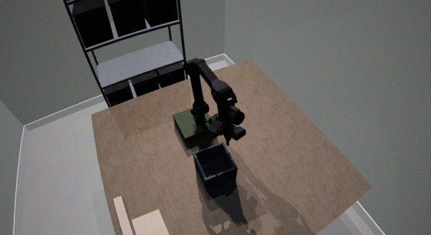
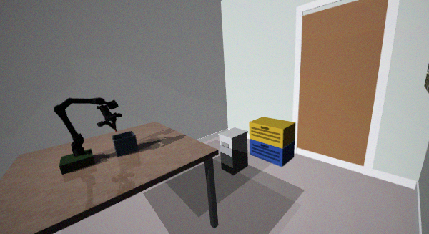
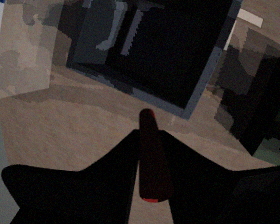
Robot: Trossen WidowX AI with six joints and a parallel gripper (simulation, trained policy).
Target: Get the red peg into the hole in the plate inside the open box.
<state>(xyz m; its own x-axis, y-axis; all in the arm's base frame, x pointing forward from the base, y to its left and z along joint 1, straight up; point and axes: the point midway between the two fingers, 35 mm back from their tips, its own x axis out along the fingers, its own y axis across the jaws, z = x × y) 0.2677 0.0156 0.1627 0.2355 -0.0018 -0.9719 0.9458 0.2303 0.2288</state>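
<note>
My gripper tip is now 15 cm above the grey plate, 9 cm to the left of it and 4 cm short of it. The rest, counted from my gripper tip: red peg: 1 cm above.
</note>
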